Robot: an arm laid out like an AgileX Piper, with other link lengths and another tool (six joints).
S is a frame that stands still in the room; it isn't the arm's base.
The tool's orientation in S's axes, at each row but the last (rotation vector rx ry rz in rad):
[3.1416, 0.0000, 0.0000]
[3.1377, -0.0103, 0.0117]
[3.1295, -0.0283, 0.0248]
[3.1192, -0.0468, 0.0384]
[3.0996, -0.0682, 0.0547]
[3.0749, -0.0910, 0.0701]
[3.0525, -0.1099, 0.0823]
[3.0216, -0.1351, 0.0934]
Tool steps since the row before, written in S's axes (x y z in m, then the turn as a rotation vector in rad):
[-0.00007, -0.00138, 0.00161, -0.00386, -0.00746, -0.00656]
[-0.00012, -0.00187, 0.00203, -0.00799, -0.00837, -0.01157]
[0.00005, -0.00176, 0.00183, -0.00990, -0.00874, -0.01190]
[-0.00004, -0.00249, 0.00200, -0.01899, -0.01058, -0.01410]
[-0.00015, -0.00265, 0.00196, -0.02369, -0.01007, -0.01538]
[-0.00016, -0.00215, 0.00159, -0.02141, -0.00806, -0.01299]
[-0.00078, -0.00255, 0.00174, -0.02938, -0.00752, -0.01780]
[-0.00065, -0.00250, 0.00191, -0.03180, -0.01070, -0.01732]
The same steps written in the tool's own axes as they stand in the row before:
[-0.00007, 0.00138, -0.00161, -0.00386, 0.00746, 0.00656]
[-0.00009, 0.00188, -0.00202, -0.00802, 0.00838, 0.01154]
[0.00011, 0.00178, -0.00181, -0.00993, 0.00878, 0.01185]
[0.00008, 0.00253, -0.00194, -0.01901, 0.01085, 0.01387]
[0.00004, 0.00273, -0.00185, -0.02377, 0.01050, 0.01496]
[0.00004, 0.00225, -0.00145, -0.02150, 0.00850, 0.01255]
[-0.00050, 0.00274, -0.00155, -0.02975, 0.00816, 0.01688]
[-0.00031, 0.00275, -0.00164, -0.03185, 0.01158, 0.01664]

